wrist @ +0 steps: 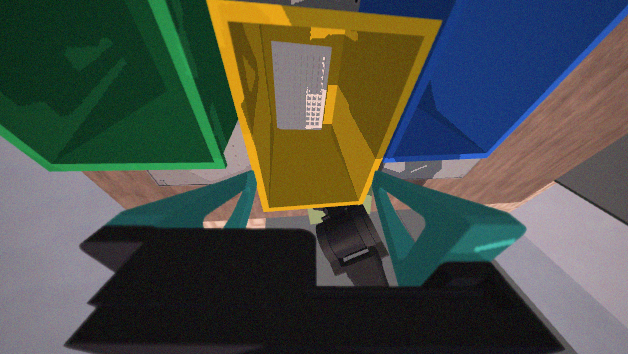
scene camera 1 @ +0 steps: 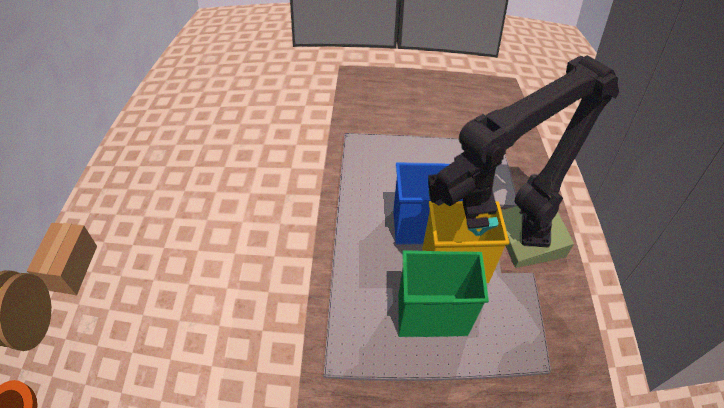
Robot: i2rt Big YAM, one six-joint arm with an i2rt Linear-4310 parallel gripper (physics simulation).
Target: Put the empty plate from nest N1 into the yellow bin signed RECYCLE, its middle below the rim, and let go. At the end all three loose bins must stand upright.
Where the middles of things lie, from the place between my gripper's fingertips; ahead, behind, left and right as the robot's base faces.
Now: the yellow bin (scene camera 1: 446, 230) 120 mm below my hand, 10 mm to the right of it and 10 mm ahead of it. Also, from my hand: green bin (scene camera 1: 441, 294) (150 mm to the left, 120 mm below, 40 mm ahead); then blue bin (scene camera 1: 411, 210) (120 mm to the right, 120 mm below, 110 mm ahead); then white plate (wrist: 300, 71) (200 mm below).
